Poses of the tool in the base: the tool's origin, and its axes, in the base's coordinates. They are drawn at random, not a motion.
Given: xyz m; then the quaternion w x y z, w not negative.
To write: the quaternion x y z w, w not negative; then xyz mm. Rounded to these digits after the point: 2 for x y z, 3 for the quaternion.
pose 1, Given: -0.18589 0.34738 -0.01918 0.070 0.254 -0.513 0.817
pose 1, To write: 0.254 -0.513 0.817 0.070 -185.89 347.38 -19.18
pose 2, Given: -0.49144 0.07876 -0.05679 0.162 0.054 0.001 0.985
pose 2, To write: 0.054 0.001 0.985 0.162 -491.44 78.76 -56.79
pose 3, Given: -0.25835 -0.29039 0.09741 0.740 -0.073 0.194 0.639
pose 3, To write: -0.073 0.194 0.639 0.740 -258.35 -290.39 97.41
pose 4, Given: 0.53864 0.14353 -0.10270 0.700 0.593 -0.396 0.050
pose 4, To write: 0.593 -0.396 0.050 0.700 538.64 143.53 -102.70
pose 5, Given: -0.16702 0.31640 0.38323 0.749 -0.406 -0.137 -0.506
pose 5, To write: -0.406 -0.137 -0.506 0.749 -167.02 316.40 383.23
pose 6, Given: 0.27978 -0.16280 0.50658 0.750 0.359 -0.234 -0.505
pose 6, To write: 0.359 -0.234 -0.505 0.750 279.78 -162.80 506.58
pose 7, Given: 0.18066 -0.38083 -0.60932 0.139 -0.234 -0.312 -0.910
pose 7, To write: -0.234 -0.312 -0.910 0.139 180.66 -380.83 -609.32
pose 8, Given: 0.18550 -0.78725 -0.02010 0.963 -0.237 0.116 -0.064
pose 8, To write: -0.237 0.116 -0.064 0.963 185.50 -787.25 -20.10
